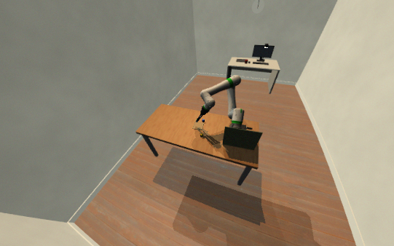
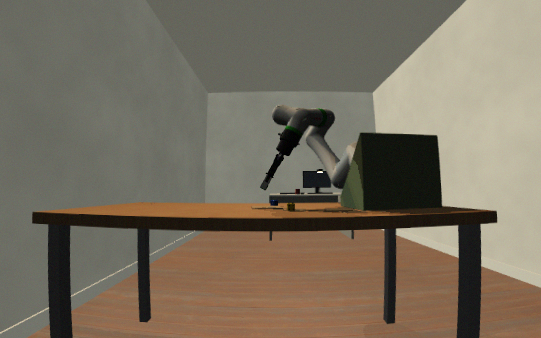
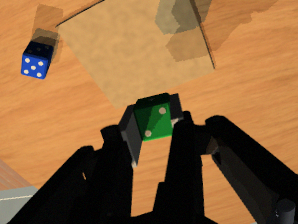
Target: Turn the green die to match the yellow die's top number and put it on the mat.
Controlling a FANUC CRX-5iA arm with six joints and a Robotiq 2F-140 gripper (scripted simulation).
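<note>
Right now the green die is 2 cm below my hand and 1 cm ahead of it. Round my hand: blue die (11 cm to the right, 11 cm below, 5 cm behind); yellow die (16 cm to the left, 11 cm below, 9 cm behind); pale mat (12 cm below).
</note>
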